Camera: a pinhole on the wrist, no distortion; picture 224 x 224 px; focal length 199.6 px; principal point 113.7 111.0 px. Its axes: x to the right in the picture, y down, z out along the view. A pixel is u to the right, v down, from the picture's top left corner.
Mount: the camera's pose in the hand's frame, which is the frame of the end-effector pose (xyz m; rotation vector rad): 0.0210 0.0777 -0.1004 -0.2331 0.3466 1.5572
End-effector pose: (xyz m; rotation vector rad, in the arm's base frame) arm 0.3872 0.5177 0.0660 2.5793 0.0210 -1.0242
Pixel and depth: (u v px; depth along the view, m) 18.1 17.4 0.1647
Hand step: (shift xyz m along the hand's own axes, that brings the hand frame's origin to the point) 0.1110 0.0630 0.0757
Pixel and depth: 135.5 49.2 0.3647
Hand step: 0.1581 0.2456 0.2164
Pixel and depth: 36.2 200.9 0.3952
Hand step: -0.1261 0.0783 0.3352
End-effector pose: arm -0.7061 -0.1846 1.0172 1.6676 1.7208 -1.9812
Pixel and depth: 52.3 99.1 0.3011
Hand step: 0.0616 0.0998 0.2117
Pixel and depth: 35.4 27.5 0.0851
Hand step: 0.0631 0.0770 -0.0118
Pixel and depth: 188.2 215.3 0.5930
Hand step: -0.2513 0.5001 0.3937
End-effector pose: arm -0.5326 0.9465 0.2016 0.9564 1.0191 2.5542
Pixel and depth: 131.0 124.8 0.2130
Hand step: 0.0207 0.1718 0.0921
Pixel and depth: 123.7 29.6 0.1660
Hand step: 0.0999 0.1449 0.0461
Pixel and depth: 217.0 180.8 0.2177
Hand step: -0.0420 0.2618 0.0670
